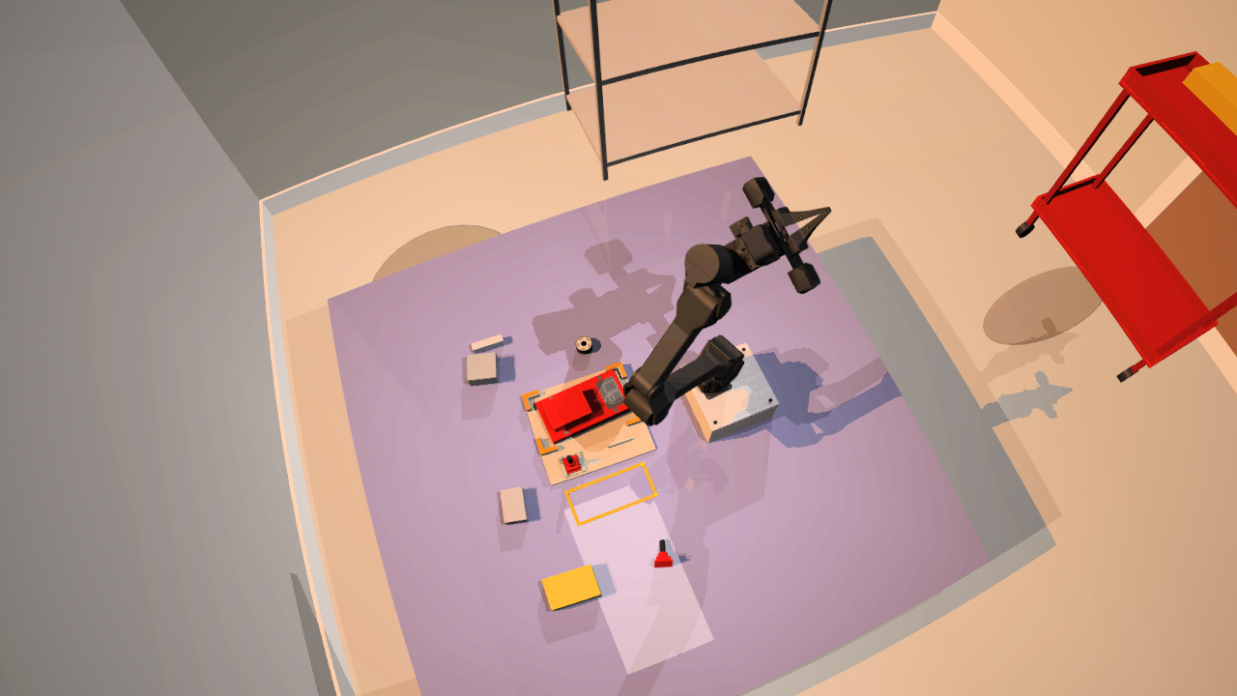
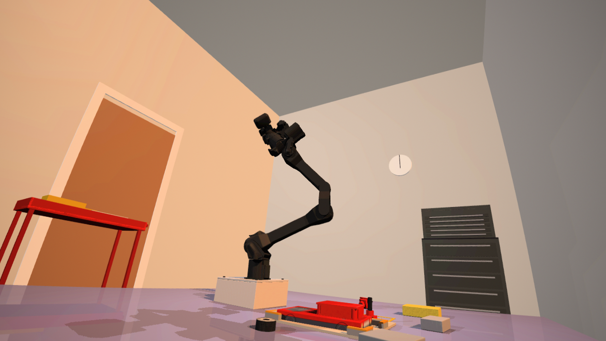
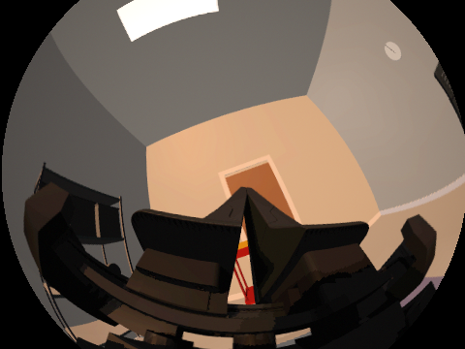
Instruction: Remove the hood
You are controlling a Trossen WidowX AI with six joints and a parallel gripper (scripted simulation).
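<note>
My gripper tip is 650 mm above the red hood, 420 mm short of it and 160 mm to the left of it. Round my gripper tip: black wheel (680 mm below, 310 mm ahead, 300 mm to the right); then yellow block (670 mm below, 590 mm ahead, 210 mm to the left).
</note>
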